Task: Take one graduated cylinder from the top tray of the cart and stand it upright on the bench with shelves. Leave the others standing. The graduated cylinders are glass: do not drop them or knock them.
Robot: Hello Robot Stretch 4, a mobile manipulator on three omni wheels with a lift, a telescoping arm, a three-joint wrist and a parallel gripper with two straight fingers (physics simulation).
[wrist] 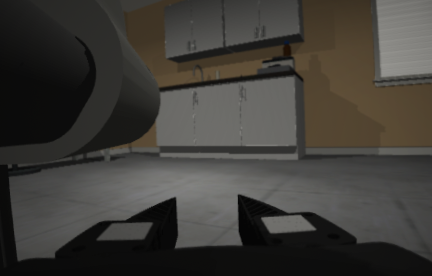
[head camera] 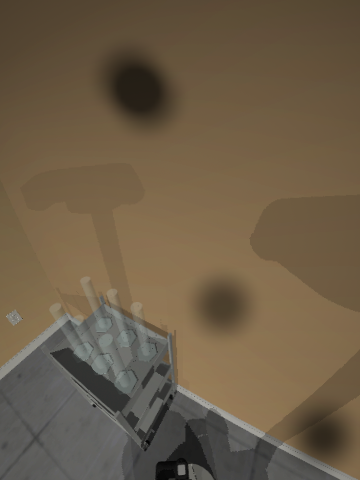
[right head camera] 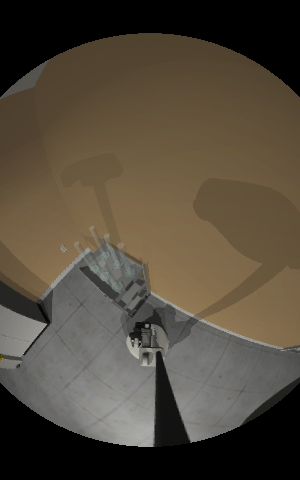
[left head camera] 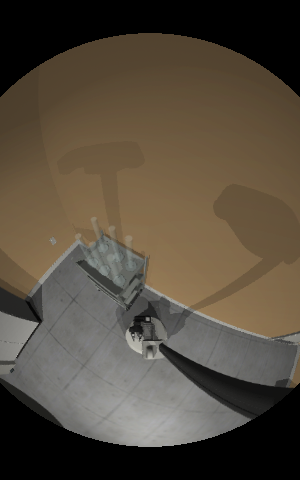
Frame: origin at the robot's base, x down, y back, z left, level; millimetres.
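Seen in the pictures: gripper, fingertip midpoint: [wrist: 207, 214] [right head camera: 135, 347] [left head camera: 136, 341].
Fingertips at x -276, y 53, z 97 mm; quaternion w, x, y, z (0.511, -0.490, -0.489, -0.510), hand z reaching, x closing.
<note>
Pixels of each thing's top centre, then the offset from my fingertips to it. "*": a spot on its surface instead.
- grey cart at a spot on its surface: [head camera: 171, 357] * dx -272, dy -606, dz -76 mm
- socket at its top centre: [head camera: 10, 312] [left head camera: 50, 237] [right head camera: 60, 245] dx -154, dy -1011, dz +1105 mm
A grey cart [head camera: 171, 357] [left head camera: 146, 270] [right head camera: 146, 278] stands against the orange wall, near the corner. Several clear graduated cylinders [head camera: 89, 291] [left head camera: 95, 227] [right head camera: 94, 235] stand upright on hexagonal bases on its top tray, close together and partly overlapping in the head views. My gripper [wrist: 207, 214] is open and empty in the wrist view, low over the floor and facing away from the cart. The folded wrist sits over my base, a short way in front of the cart. I cannot make out the bench with shelves in these frames.
A tall white cabinet [left head camera: 16, 336] [right head camera: 20, 327] stands at the left. A socket [head camera: 14, 317] [left head camera: 53, 241] [right head camera: 63, 248] is on the wall left of the cart. In the wrist view, a white base cabinet [wrist: 225, 115] with a dark top stands across the room below wall cupboards [wrist: 240, 25].
</note>
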